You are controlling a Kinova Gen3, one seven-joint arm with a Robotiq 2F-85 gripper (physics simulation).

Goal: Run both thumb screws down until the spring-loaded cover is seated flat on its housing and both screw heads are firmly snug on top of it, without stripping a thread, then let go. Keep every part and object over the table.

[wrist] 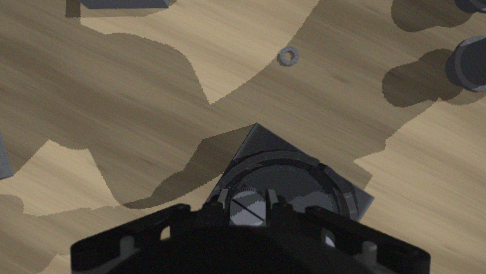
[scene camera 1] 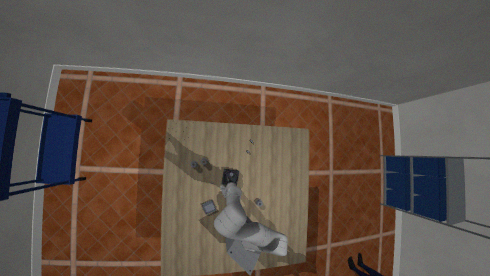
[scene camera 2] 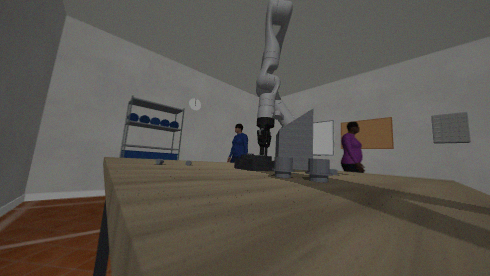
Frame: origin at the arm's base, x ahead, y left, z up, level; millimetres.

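Seen in the pictures: gripper, fingertip midpoint: (wrist: 248, 201); arm's base, link origin: (scene camera 2: 289, 124).
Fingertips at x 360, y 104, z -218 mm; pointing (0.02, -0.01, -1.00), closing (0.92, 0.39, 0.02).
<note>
Pixels of each thing's top centre, then the offset from my fingertips to it.
- housing, top centre: (wrist: 281, 228) (scene camera 2: 256, 155) (scene camera 1: 230, 178) dx +33, dy -9, dz +2 mm
- dark round cover, top centre: (wrist: 279, 224) (scene camera 1: 230, 177) dx +33, dy -9, dz -4 mm
- thumb screw, top centre: (wrist: 247, 210) dx +2, dy -4, dz +8 mm
- small ring, top centre: (wrist: 289, 55) dx -14, dy +142, dz -52 mm
- square tray, top centre: (scene camera 1: 209, 207) dx -212, dy +165, dz -34 mm
- small round part, top centre: (scene camera 1: 260, 203) dx -195, dy -259, dz -5 mm
The housing (scene camera 1: 235, 171) (scene camera 2: 253, 162) (wrist: 257, 135) is a dark square block on the wooden table. The dark round cover (wrist: 295, 187) lies on it, partly hidden by the gripper; whether it is seated flat cannot be told. My gripper (scene camera 2: 263, 151) (wrist: 248, 201) points down over the housing, shut on a thumb screw. The thumb screw (wrist: 248, 210) has a round, light grey head with a dark line across it and sits between the fingertips above the cover. The other thumb screw cannot be made out in the wrist view. The gap under the held head is hidden.
Two grey cylinders (scene camera 1: 194, 165) (scene camera 2: 284, 167) (scene camera 2: 319, 170) stand near the housing. A small ring (wrist: 288, 56) lies on the table. A square tray (scene camera 1: 209, 207), a small round part (scene camera 1: 259, 203), small parts (scene camera 1: 251, 142) (scene camera 1: 248, 152) and a tall grey panel (scene camera 2: 296, 142) are also there.
</note>
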